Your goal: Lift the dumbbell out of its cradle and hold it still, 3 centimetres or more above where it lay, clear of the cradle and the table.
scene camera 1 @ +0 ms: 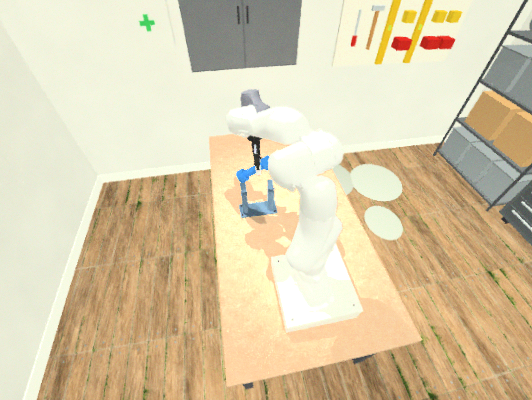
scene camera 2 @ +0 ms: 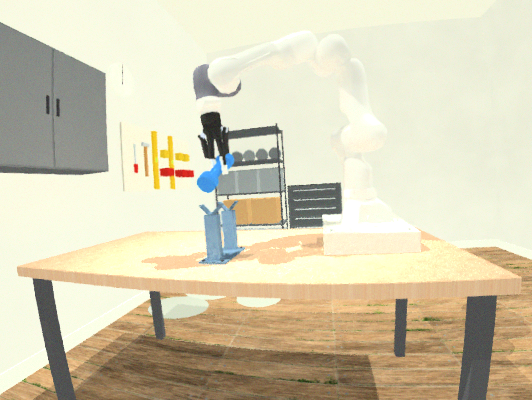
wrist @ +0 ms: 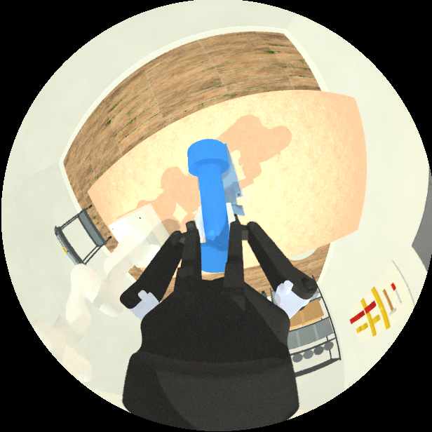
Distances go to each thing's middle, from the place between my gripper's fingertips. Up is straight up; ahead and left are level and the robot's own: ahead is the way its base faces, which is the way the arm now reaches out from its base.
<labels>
I see my gripper 1 cm short of the blue dumbbell (wrist: 207,158), 2 cm to the right of it and 2 cm below it. Also, from my hand: grey-blue cradle (scene camera 2: 216,254) 1 cm ahead, 1 cm to the left, 21 cm below.
</labels>
